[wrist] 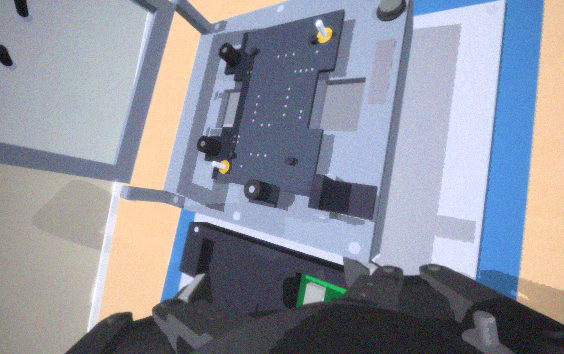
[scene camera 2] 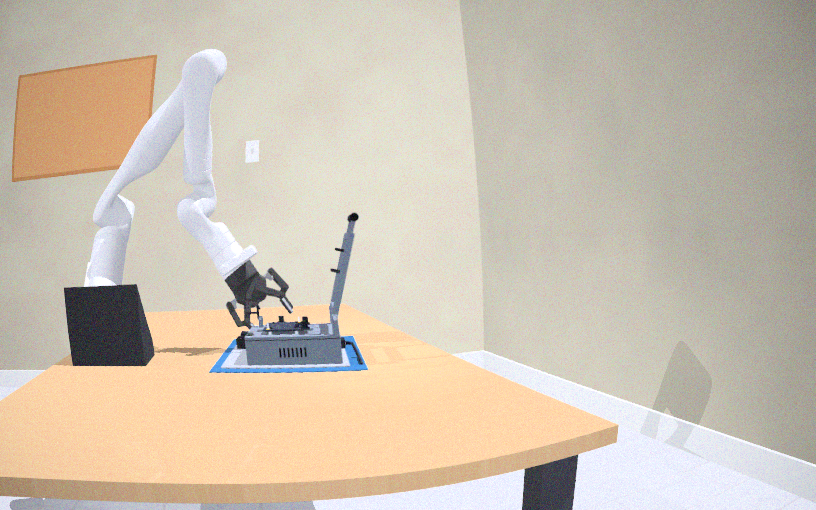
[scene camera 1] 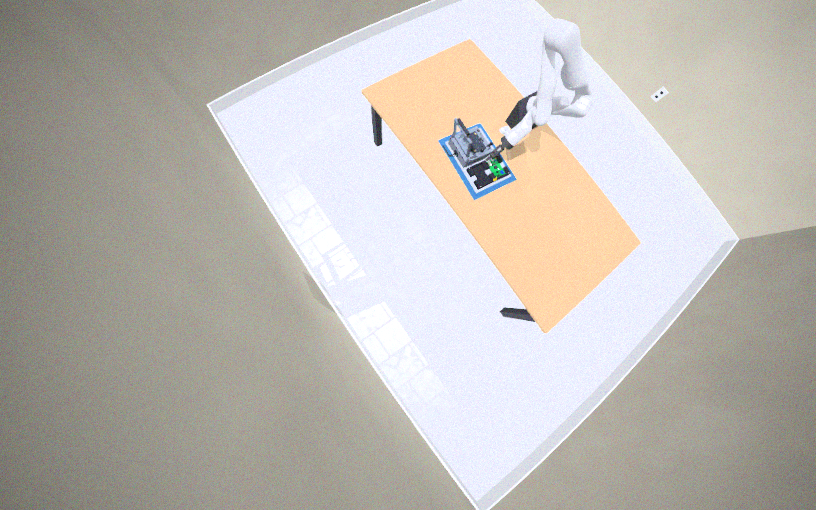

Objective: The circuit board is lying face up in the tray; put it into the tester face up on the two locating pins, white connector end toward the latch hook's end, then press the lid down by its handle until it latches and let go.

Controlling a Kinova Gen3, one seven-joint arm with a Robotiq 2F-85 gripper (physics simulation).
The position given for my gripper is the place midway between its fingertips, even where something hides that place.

I see my gripper (scene camera 2: 276, 325), a lid (scene camera 2: 345, 251), a latch hook (wrist: 353, 199) and a pin plate (wrist: 270, 148).
The lid shows as well in the wrist view (wrist: 84, 84). My gripper is seen too in the wrist view (wrist: 279, 278).
